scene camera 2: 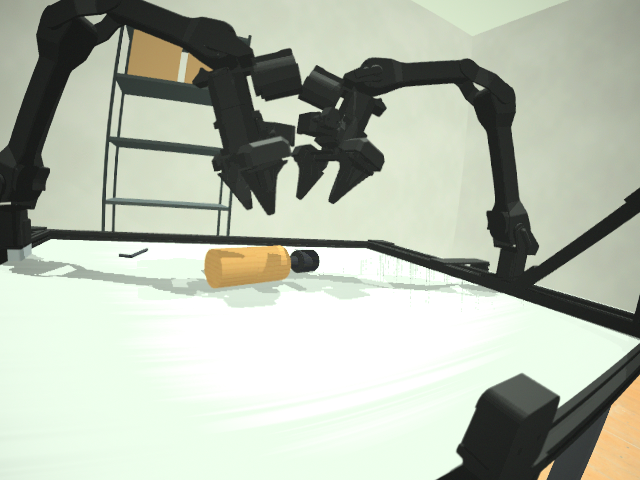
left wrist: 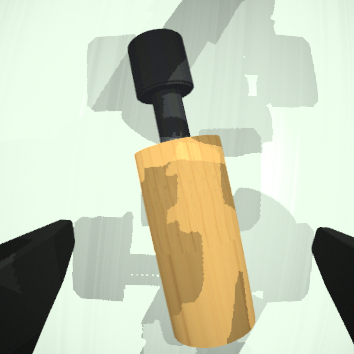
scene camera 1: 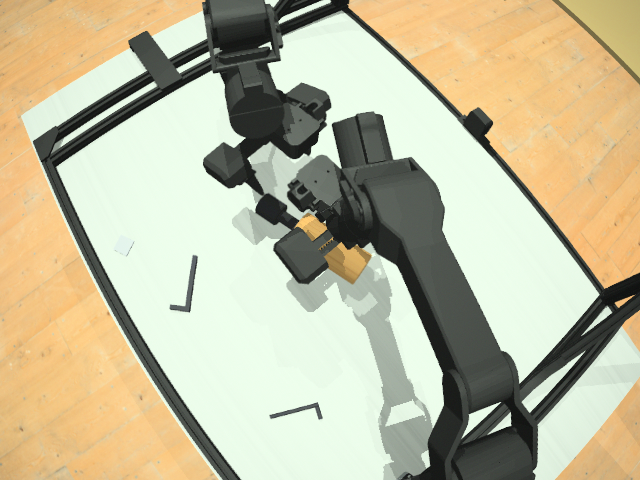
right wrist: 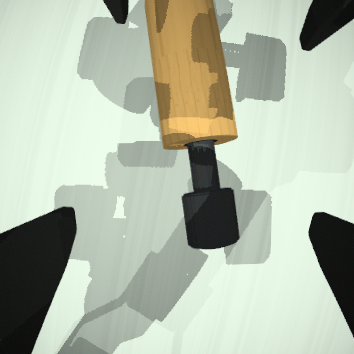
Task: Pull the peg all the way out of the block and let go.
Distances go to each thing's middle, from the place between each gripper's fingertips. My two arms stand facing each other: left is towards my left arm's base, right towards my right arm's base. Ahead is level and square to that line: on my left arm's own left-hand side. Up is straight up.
Right now my right hand is 110 mm above the dark peg (scene camera 1: 273, 210) and 40 mm to the right of it. From my right hand the other things lie so: wooden block (scene camera 2: 224, 267) (110 mm below, 100 mm to the left, 40 mm behind).
The wooden block lies 1 cm behind my left hand, 1 cm to the left of it and 8 cm below it. Round my left hand: dark peg (3 cm ahead, 5 cm to the right, 8 cm below).
